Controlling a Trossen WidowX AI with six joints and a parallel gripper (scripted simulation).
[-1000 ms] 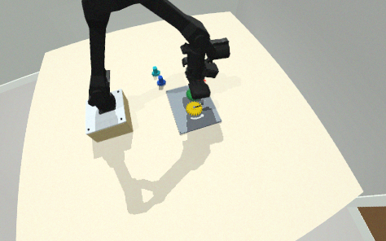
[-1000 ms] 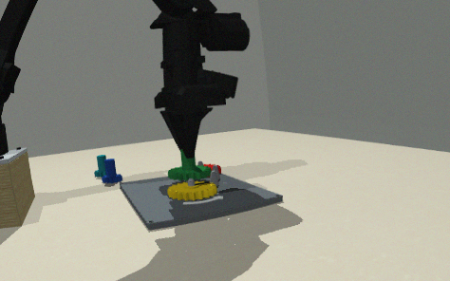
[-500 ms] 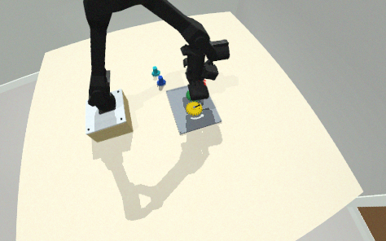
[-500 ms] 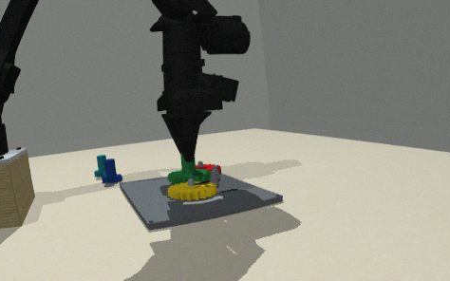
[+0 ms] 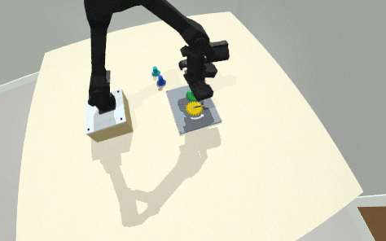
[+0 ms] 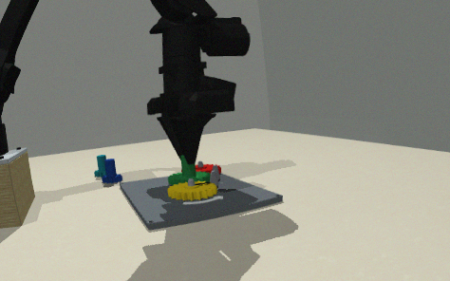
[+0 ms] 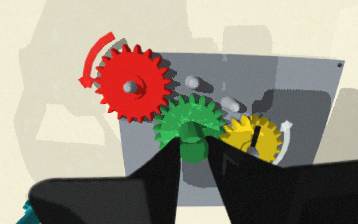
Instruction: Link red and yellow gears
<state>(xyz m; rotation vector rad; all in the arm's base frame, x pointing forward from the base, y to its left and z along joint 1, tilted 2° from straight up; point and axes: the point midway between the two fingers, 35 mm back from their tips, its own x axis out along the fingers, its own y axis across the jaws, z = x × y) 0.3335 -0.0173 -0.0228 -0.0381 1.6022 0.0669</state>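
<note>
Right now the green gear is 10 mm below my gripper tip. Round my gripper tip: yellow gear (60 mm to the right, 20 mm below, 20 mm behind); then grey board (40 mm to the right, 30 mm below, 20 mm behind); then red gear (50 mm to the left, 40 mm ahead, 20 mm below).
</note>
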